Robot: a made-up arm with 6 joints. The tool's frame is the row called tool. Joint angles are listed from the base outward.
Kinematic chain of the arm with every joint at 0, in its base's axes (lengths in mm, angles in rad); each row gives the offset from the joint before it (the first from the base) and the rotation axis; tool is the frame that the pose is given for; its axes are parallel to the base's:
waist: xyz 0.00 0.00 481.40 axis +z
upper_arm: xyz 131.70 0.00 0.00 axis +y
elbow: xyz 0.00 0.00 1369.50 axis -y
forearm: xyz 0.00 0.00 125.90 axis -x
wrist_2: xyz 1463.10 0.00 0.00 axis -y
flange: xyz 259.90 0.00 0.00 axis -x
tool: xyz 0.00 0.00 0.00
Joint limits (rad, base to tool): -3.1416..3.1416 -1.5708..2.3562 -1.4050..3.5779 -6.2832..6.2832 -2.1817..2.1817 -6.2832..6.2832
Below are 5 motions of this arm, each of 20 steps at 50 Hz.
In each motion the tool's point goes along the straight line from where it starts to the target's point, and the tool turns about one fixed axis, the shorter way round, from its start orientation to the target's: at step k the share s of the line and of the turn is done. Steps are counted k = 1, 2, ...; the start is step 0. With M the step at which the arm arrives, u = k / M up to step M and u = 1 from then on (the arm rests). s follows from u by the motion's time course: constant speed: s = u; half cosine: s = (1 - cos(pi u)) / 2; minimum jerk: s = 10 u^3 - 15 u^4 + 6 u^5.
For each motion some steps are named. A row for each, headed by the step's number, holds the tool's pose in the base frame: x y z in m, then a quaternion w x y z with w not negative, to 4 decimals.
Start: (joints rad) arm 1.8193 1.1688 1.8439 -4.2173 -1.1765 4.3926
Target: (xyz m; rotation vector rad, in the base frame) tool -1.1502 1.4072 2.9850 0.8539 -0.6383 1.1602
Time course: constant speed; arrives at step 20
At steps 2, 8, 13, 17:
2: -0.4759 2.3354 2.2617 0.8246 0.4379 -0.2251 0.2785
8: -0.7006 2.0260 2.5028 0.7918 0.4237 -0.2481 0.3632
13: -0.8880 1.7682 2.7037 0.7591 0.4090 -0.2655 0.4312
17: -1.0378 1.5619 2.8644 0.7295 0.3954 -0.2783 0.4838

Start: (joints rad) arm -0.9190 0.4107 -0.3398 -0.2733 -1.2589 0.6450
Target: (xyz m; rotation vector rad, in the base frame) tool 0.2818 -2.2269 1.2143 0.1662 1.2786 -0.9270
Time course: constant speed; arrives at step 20
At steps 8, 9, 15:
8: 0.7743 -1.6918 0.8473 0.6761 0.2216 0.6847 -0.1581
9: 0.7333 -1.7364 0.8779 0.6809 0.2101 0.6780 -0.1806
15: 0.4870 -2.0039 1.0614 0.6992 0.1377 0.6281 -0.3124

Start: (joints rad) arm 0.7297 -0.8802 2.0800 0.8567 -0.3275 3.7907
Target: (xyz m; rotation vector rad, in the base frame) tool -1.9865 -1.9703 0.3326 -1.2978 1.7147 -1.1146
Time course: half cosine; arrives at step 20
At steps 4, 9, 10, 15, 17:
4: -1.9166 -1.8093 1.4719 0.2239 -0.4587 0.5615 -0.6513
9: -1.9418 -1.8674 1.0609 0.2727 -0.4785 0.6035 -0.5767
10: -1.9479 -1.8813 0.9624 0.2840 -0.4825 0.6126 -0.5579
15: -1.9752 -1.9442 0.5171 0.3329 -0.4971 0.6496 -0.4692
17: -1.9823 -1.9606 0.4012 0.3450 -0.5000 0.6579 -0.4451

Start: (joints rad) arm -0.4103 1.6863 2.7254 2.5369 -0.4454 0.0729
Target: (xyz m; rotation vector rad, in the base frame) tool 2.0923 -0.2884 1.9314 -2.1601 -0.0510 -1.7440
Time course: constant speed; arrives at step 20
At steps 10, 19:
10: 2.0260 -0.6051 1.9144 0.1519 -0.7402 0.0326 -0.6542
19: 2.0857 -0.3201 1.9297 0.1785 -0.7627 -0.0130 -0.6215

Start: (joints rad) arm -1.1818 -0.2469 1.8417 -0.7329 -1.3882 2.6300
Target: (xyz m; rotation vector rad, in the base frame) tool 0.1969 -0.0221 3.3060 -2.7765 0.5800 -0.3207
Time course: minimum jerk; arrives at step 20
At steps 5, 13, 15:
5: -0.1420 0.7982 3.1692 0.0270 -0.9559 0.1377 -0.2581
13: 0.1080 0.1931 3.2701 0.1130 -0.9645 0.1851 -0.1504
15: 0.1578 0.0726 3.2902 0.1298 -0.9638 0.1941 -0.1285

